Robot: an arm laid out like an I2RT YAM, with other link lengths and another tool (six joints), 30 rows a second.
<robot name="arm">
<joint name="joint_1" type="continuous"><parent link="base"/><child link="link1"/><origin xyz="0 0 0.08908"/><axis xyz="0 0 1"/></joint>
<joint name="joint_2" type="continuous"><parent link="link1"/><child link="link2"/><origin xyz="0.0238 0.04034 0.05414"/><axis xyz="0 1 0"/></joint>
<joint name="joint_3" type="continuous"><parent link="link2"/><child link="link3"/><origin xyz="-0.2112 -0.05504 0"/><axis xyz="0 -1 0"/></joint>
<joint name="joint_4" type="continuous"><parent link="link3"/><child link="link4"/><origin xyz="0.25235 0.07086 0.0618"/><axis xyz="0 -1 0"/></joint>
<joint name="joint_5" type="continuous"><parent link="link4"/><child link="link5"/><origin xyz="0.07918 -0.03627 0.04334"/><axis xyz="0 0 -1"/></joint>
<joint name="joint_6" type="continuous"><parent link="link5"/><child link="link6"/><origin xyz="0.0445 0 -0.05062"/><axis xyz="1 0 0"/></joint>
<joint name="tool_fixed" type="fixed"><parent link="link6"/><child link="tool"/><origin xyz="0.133 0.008 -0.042" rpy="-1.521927 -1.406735 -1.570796"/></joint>
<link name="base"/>
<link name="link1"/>
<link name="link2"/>
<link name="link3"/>
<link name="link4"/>
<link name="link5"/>
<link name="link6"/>
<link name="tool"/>
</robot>
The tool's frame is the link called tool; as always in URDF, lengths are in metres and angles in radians. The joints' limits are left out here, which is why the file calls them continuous.
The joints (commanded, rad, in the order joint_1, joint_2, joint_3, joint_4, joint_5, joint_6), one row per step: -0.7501, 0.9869, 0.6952, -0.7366, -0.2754, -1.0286; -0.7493, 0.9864, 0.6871, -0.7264, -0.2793, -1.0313; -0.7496, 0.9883, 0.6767, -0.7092, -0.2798, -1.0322; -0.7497, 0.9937, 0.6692, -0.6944, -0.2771, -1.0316; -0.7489, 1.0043, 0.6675, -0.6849, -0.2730, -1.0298; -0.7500, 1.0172, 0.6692, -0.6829, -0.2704, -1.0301; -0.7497, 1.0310, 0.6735, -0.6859, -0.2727, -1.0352; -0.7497, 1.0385, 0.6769, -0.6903, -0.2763, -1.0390; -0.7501, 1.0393, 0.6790, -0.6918, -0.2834, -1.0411; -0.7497, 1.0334, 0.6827, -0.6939, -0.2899, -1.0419; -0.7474, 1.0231, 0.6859, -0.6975, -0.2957, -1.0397; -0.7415, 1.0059, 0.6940, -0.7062, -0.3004, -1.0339; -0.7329, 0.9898, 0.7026, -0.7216, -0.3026, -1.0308; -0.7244, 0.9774, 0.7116, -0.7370, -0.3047, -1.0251; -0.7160, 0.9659, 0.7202, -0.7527, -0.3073, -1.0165; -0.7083, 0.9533, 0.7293, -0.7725, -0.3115, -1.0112; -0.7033, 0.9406, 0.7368, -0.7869, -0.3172, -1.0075
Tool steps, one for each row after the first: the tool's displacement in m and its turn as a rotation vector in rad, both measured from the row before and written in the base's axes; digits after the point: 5 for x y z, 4 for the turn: 0.00090, 0.00031, -0.00168, -0.0008, -0.0038, 0.0050; 0.00097, -0.00092, -0.00244, -0.0035, -0.0038, 0.0007; 0.00051, -0.00115, -0.00256, -0.0026, 0.0001, -0.0020; 0.00032, -0.00094, -0.00234, 0.0003, 0.0042, -0.0028; -0.00062, -0.00048, -0.00243, 0.0045, 0.0083, -0.0022; -0.00025, 0.00072, -0.00212, 0.0072, 0.0085, 0.0057; -0.00017, 0.00090, -0.00100, 0.0060, 0.0046, 0.0050; 0.00087, 0.00070, 0.00053, 0.0035, -0.0038, 0.0049; 0.00157, 0.00025, 0.00270, -0.0014, -0.0092, 0.0043; 0.00166, 0.00082, 0.00344, -0.0019, -0.0109, 0.0034; 0.00248, 0.00127, 0.00638, -0.0050, -0.0156, 0.0036; 0.00136, 0.00261, 0.00556, -0.0031, -0.0085, 0.0073; 0.00107, 0.00288, 0.00474, 0.0006, -0.0063, 0.0050; 0.00081, 0.00327, 0.00430, 0.0038, -0.0057, 0.0029; 0.00020, 0.00378, 0.00435, 0.0046, -0.0043, 0.0057; 0.00056, 0.00277, 0.00440, 0.0021, -0.0079, 0.0052
